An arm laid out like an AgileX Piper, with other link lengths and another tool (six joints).
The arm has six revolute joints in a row. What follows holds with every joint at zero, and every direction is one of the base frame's.
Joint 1 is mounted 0.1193 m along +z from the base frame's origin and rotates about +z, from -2.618 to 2.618 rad.
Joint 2 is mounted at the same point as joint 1 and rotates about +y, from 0 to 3.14 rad.
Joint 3 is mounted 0.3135 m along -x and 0.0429 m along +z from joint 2 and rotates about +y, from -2.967 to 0 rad.
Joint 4 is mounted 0.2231 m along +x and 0.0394 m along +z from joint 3 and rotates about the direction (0.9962, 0, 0.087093), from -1.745 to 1.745 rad.
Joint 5 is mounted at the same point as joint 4 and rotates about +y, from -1.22 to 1.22 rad.
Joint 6 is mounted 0.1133 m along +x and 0.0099 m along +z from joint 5 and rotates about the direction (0.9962, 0, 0.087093), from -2.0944 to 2.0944 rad.
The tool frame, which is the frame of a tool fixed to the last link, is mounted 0.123 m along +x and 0.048 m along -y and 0.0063 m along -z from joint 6; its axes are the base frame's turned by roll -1.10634, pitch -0.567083 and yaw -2.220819 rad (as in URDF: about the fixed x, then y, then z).
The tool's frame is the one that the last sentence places.
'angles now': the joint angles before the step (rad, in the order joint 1, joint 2, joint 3, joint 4, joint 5, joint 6). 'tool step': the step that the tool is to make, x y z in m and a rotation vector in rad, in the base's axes. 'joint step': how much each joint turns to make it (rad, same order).
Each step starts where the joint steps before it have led.
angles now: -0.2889, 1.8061, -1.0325, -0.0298, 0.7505, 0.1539
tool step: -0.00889, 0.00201, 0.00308, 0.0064, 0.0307, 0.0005
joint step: 0.0000, -0.0103, 0.0001, -0.0023, 0.0415, 0.0000
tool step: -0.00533, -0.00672, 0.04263, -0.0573, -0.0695, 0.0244
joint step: 0.0000, -0.1314, -0.0093, -0.0399, 0.0576, -0.0042
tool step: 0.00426, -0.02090, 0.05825, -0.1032, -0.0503, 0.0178
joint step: 0.0000, -0.0806, -0.1318, -0.0871, 0.1359, 0.0042
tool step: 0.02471, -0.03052, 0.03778, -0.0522, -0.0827, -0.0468
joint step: -0.0496, 0.0332, -0.1795, -0.0206, 0.0514, -0.0065
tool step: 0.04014, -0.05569, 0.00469, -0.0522, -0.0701, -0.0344
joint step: -0.0960, 0.1386, -0.1719, -0.0016, -0.0607, -0.0558
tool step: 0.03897, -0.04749, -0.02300, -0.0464, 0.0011, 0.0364
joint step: -0.0563, 0.1704, -0.1393, -0.0024, -0.0654, -0.0917
